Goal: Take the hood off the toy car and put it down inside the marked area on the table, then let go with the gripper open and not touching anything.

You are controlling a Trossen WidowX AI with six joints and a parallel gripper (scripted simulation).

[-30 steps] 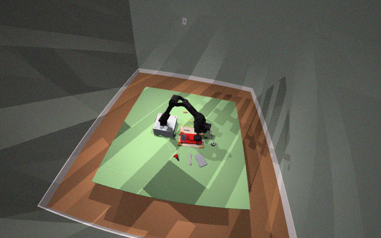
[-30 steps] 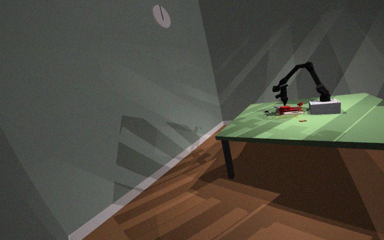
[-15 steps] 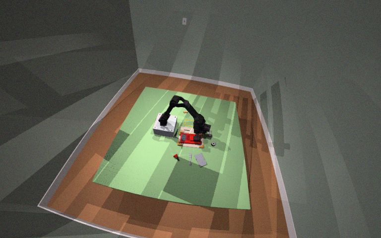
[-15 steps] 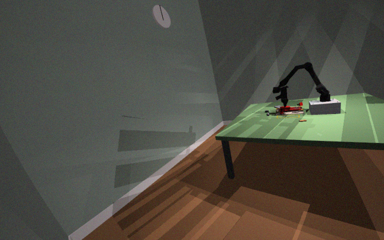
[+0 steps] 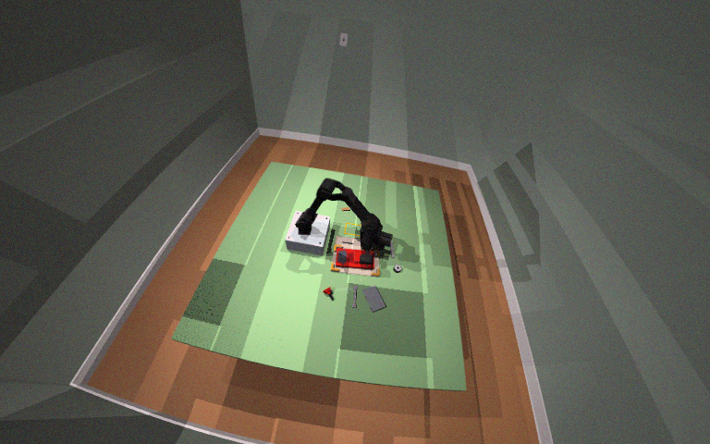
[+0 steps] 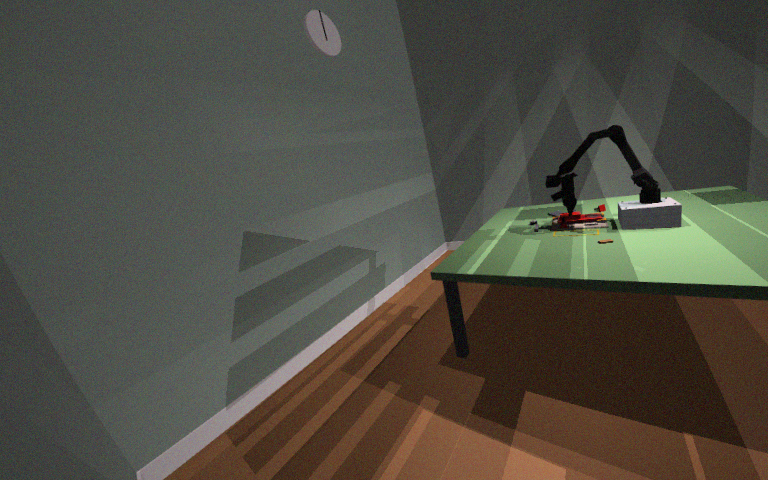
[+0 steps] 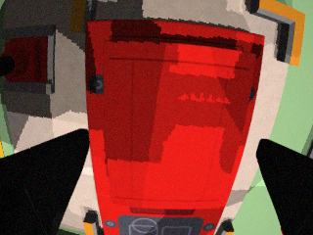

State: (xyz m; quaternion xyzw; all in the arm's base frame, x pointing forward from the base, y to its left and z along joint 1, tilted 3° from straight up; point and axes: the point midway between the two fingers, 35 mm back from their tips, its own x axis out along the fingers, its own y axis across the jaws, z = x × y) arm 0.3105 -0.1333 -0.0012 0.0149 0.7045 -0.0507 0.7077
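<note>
Now: the red hood 1 cm below my gripper tip. From my gripper tip the other things lie so: black wheel (18 cm ahead, 5 cm to the right, 4 cm below).
</note>
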